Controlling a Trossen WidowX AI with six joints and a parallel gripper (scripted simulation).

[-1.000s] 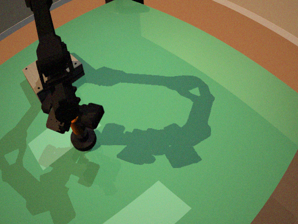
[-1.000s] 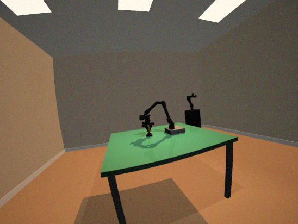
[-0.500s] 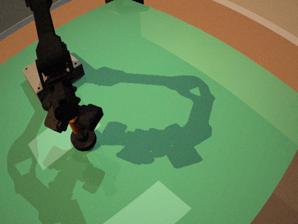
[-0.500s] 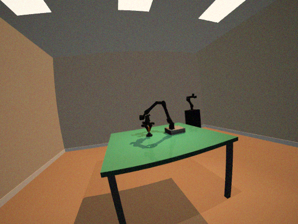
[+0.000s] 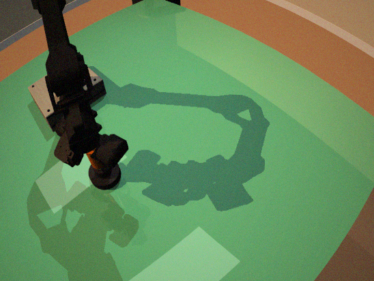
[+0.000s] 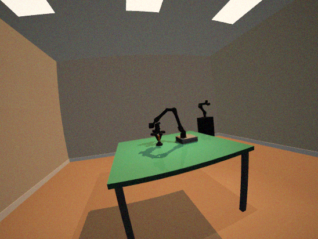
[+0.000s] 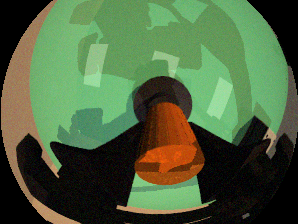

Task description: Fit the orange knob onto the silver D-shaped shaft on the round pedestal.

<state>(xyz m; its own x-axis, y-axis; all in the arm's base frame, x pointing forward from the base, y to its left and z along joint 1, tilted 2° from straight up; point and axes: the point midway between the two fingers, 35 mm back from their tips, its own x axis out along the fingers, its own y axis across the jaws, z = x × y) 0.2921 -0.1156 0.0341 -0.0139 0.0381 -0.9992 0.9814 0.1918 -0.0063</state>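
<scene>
My gripper tip is 40 mm above the pedestal. Round my gripper tip: orange knob 30 mm above.
</scene>
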